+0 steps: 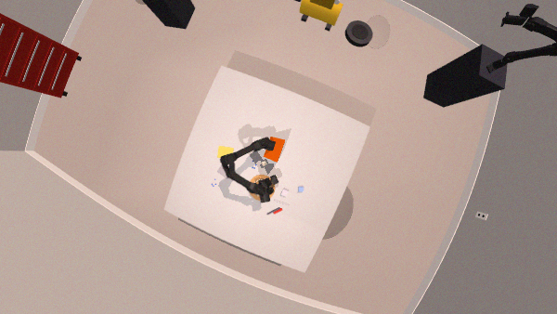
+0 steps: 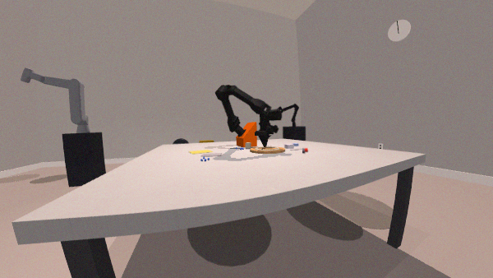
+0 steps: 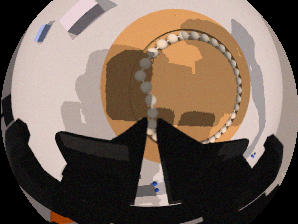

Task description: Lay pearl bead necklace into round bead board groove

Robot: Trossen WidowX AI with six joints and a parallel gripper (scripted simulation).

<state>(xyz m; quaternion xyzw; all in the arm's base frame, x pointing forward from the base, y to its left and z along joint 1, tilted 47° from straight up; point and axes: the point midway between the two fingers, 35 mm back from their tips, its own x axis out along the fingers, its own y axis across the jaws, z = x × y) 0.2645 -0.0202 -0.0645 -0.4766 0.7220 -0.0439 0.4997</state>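
My gripper tip is 5 cm short of the round tan bead board, 2 cm to the left of it and 1 cm above it. The rest, counted from my gripper tip: tool: 19 cm ahead, 14 cm to the left, 1 cm below; white square: 4 cm ahead, 16 cm to the left; pale blue cube: 2 cm behind, 27 cm to the left, 1 cm below.
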